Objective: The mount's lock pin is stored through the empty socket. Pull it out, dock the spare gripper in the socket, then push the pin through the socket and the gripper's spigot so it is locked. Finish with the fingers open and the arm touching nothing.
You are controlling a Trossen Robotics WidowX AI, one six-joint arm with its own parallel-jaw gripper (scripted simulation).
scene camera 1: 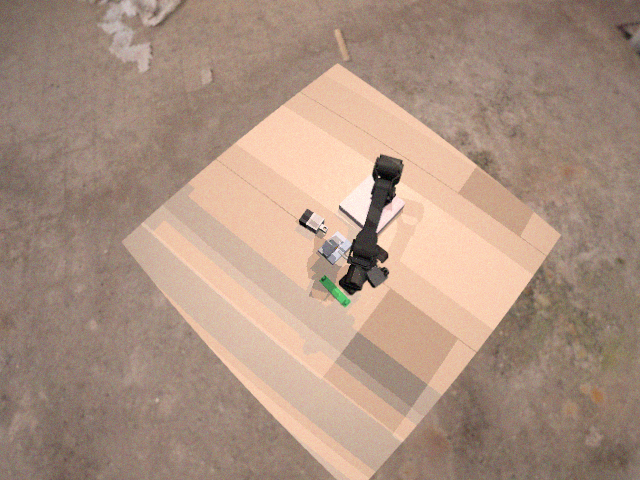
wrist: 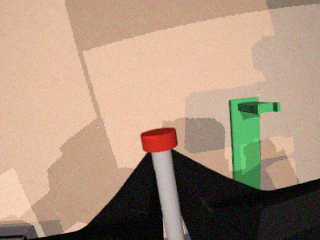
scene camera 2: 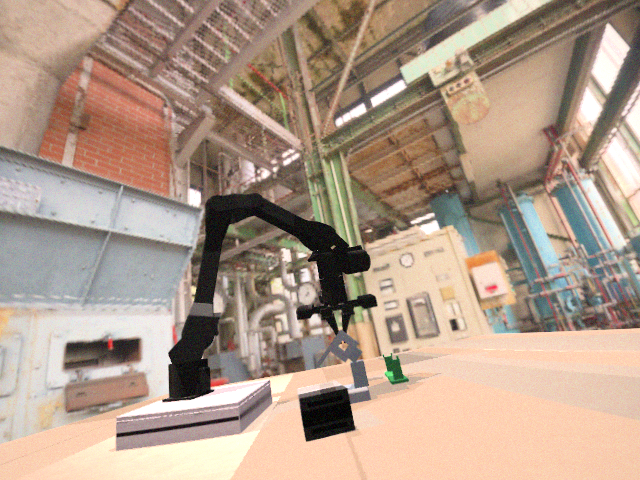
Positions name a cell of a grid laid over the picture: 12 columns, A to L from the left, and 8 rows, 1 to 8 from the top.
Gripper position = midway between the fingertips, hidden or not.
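Observation:
The gripper (scene camera 2: G6) holds a lock pin. Scene camera 2 has a spare gripper (scene camera 2: G7) and a grey mount (scene camera 2: G7). The wrist view gives a green upright bracket (wrist: J5) and, again, the gripper (wrist: G6); the spare gripper is out of frame in the wrist view.

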